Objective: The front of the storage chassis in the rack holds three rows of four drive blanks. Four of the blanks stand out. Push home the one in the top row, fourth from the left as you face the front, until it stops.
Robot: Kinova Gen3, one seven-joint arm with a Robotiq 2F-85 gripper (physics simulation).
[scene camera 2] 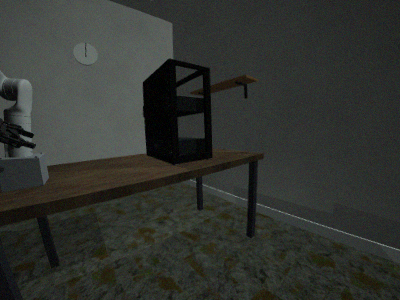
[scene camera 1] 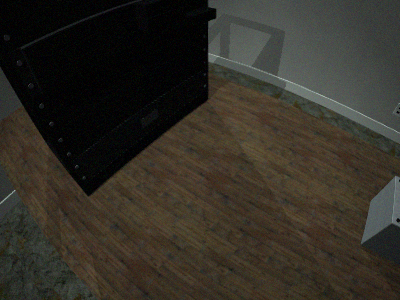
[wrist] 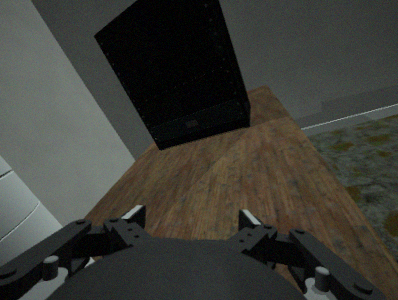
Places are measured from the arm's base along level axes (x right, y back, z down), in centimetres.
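Pixels of known places: gripper, fingertip midpoint: [scene camera 2: 34, 140] [wrist: 192, 218]; arm's base, origin of the base link: [scene camera 2: 20, 155].
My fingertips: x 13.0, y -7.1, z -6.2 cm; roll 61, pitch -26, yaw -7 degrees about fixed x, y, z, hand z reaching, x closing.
Observation:
For each thing: its middle in the pictures, then the offset to it from my fingertips. "*": a spot on its surface instead. Level surfaces: height alone.
- low panel, body centre: [scene camera 1: 148, 117] [wrist: 192, 123] [scene camera 2: 157, 146] dx -15.3, dy -65.1, dz +9.6 cm
- small grey label, surface spot: [scene camera 1: 149, 117] [wrist: 191, 123] * dx -15.5, dy -64.6, dz +9.2 cm
- wooden table, its level: dz +19.2 cm
The black rack [scene camera 1: 47, 120] [scene camera 2: 160, 115] [wrist: 231, 70] stands upright on the table, its front very dark in scene camera 1 and the wrist view. The rows of drive blanks cannot be made out there, nor which blanks stand out. A low panel [scene camera 1: 115, 134] with a small grey label [scene camera 1: 149, 117] [wrist: 192, 124] crosses the rack's bottom. In scene camera 2, dark units show inside the rack, one mid-height [scene camera 2: 191, 105] and one low [scene camera 2: 192, 146]. My gripper [scene camera 2: 33, 140] [wrist: 192, 218] is open and empty, well away from the rack's front, touching nothing.
The wooden table [scene camera 1: 225, 200] [scene camera 2: 100, 175] [wrist: 225, 175] reaches from the robot to the rack. A grey box [scene camera 1: 382, 215] [scene camera 2: 25, 172] stands by the arm [scene camera 2: 20, 100]. A wooden wall shelf [scene camera 2: 230, 84] shows behind the rack.

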